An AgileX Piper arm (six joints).
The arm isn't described. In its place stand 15 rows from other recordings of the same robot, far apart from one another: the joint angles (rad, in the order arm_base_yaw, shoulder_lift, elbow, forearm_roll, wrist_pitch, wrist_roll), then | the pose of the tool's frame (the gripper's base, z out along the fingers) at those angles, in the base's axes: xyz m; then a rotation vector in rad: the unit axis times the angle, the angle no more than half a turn.
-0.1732 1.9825 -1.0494 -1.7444 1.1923 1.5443 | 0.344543 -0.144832 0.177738 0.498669 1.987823 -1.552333
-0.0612 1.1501 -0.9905 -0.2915 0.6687 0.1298 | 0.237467 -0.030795 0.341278 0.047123 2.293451 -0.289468
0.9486 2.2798 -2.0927 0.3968 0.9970 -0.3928 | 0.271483 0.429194 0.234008 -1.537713 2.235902 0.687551
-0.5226 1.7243 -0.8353 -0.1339 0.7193 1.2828 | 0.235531 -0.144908 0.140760 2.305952 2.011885 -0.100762
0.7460 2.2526 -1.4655 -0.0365 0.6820 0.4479 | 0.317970 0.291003 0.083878 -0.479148 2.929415 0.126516
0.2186 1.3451 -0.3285 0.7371 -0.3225 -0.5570 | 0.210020 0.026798 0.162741 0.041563 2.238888 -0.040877
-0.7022 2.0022 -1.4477 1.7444 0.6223 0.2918 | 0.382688 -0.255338 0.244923 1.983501 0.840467 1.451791
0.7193 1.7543 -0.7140 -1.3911 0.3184 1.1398 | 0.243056 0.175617 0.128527 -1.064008 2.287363 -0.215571
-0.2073 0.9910 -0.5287 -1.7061 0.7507 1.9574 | 0.167345 -0.098050 0.292410 0.862407 1.584393 -0.675124
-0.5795 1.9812 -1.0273 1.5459 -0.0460 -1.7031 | 0.320762 -0.214924 0.120436 0.538701 2.413547 -0.380740
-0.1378 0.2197 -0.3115 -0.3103 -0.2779 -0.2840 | 0.058011 -0.000349 0.327486 -0.327033 1.099943 -0.594529
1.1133 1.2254 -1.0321 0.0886 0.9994 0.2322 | 0.096953 0.212258 0.316078 -1.150075 2.538346 0.505043
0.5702 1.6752 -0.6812 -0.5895 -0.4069 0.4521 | 0.254152 0.186761 0.168548 -0.833432 1.994556 0.511582
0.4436 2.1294 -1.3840 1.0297 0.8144 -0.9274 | 0.357520 0.232698 0.140848 -0.878794 2.542114 1.025440
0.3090 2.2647 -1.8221 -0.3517 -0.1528 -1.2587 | 0.514754 0.169331 0.229655 -1.552452 1.043489 -0.873751
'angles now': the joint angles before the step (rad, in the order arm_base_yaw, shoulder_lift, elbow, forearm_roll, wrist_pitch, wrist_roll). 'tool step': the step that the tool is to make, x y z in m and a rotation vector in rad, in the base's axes. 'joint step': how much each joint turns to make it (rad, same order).
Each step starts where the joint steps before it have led.
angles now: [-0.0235 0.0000 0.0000 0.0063 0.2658 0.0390]
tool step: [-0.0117 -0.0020 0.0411 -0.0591 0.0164 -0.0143]
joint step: [-0.0001 -0.0001 -0.1746 -0.0593 0.1897 -0.0022]
